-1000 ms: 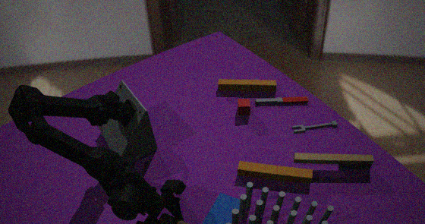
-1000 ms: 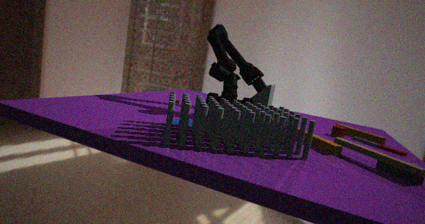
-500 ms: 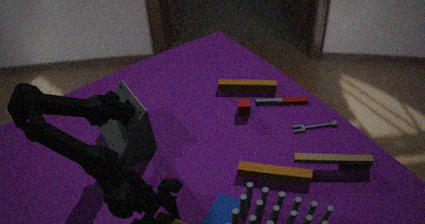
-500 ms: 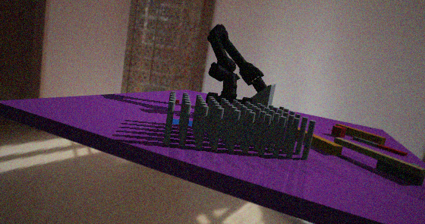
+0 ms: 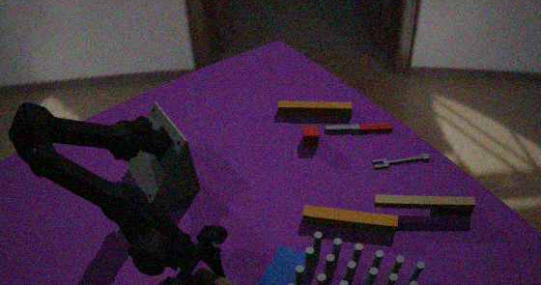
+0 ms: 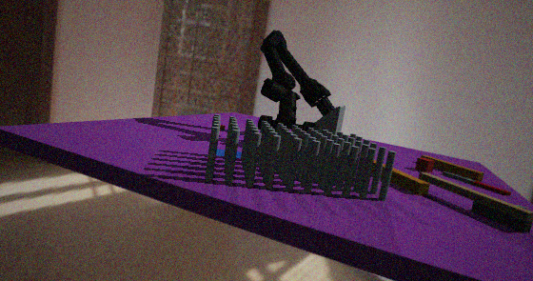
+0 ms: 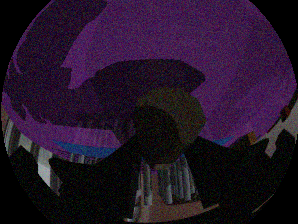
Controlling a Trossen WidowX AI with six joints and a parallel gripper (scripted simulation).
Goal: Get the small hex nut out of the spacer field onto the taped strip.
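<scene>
My gripper tip is 9 cm short of the thin rod and 5 cm to the right of it. Also, from my gripper tip: red block 25 cm behind, 42 cm to the left, 1 cm above; then small red thing 15 cm behind, 32 cm to the right; then blue taped strip 11 cm ahead, 2 cm to the left, 1 cm below.
</scene>
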